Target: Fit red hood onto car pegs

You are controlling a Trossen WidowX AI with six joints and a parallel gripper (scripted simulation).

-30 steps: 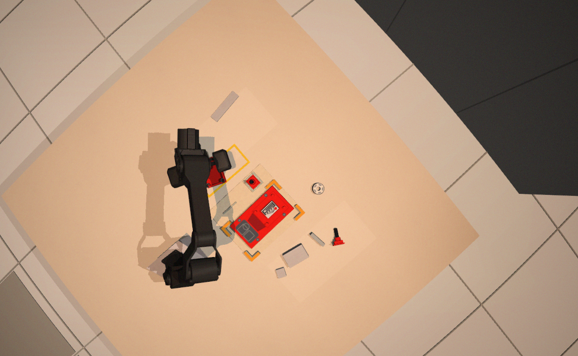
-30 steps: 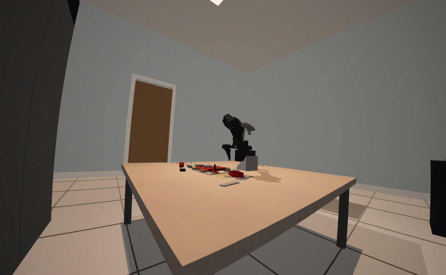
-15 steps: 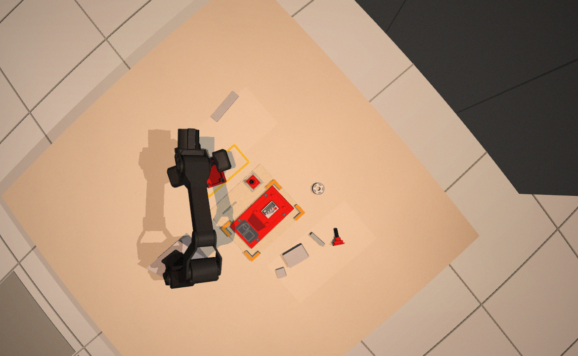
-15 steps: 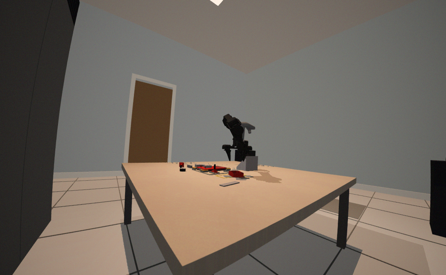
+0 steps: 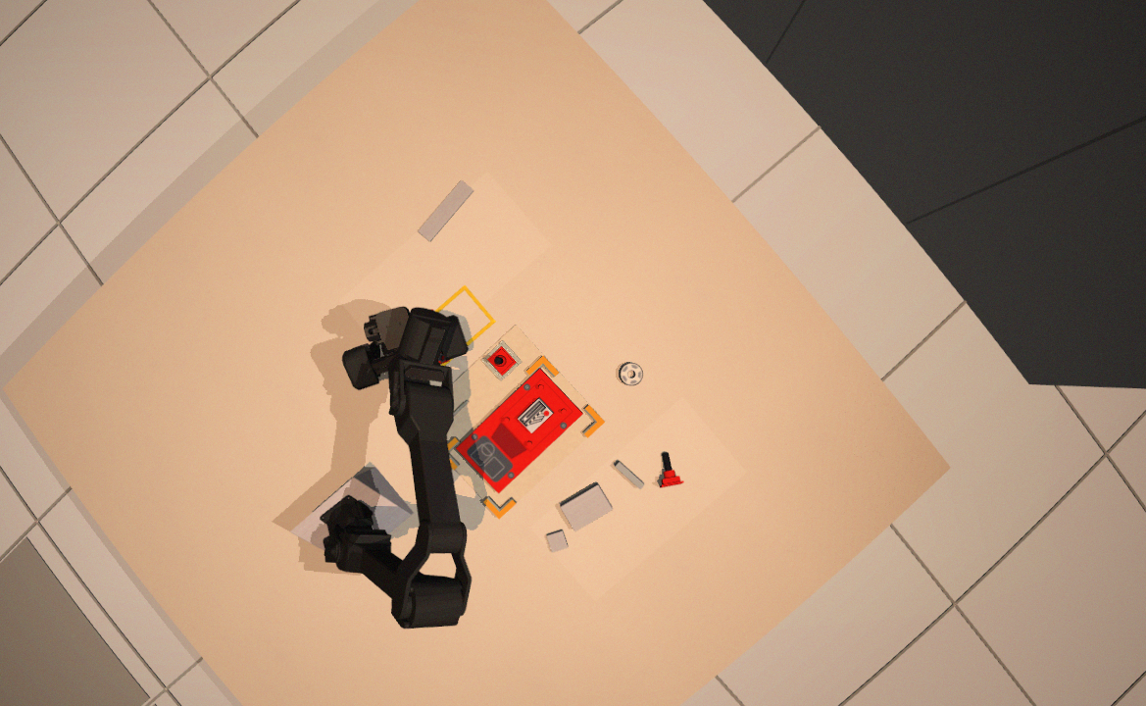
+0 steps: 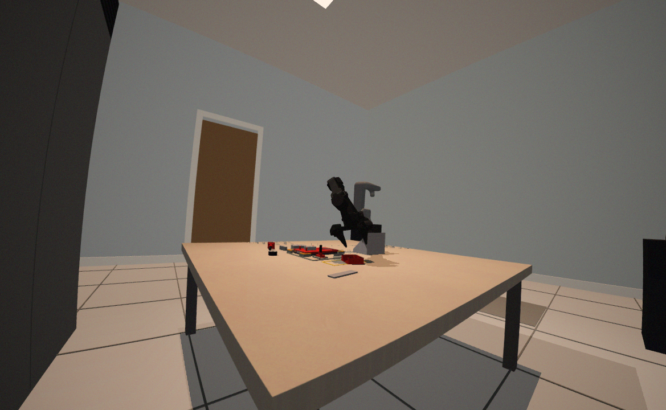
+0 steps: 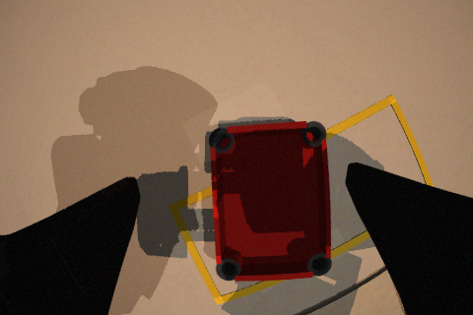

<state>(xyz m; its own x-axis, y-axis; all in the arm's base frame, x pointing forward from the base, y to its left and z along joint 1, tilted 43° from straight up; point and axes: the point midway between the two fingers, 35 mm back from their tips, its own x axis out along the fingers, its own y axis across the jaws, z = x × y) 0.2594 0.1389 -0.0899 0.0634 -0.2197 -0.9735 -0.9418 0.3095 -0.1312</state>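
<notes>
The red hood is 1 cm ahead of my gripper tip, 2 cm to the right of it and 6 cm below it. From my gripper tip the other things lie so: grey engine block: 9 cm ahead, 24 cm to the right, 5 cm below; grey bar: 18 cm ahead, 14 cm to the left, 7 cm below.
</notes>
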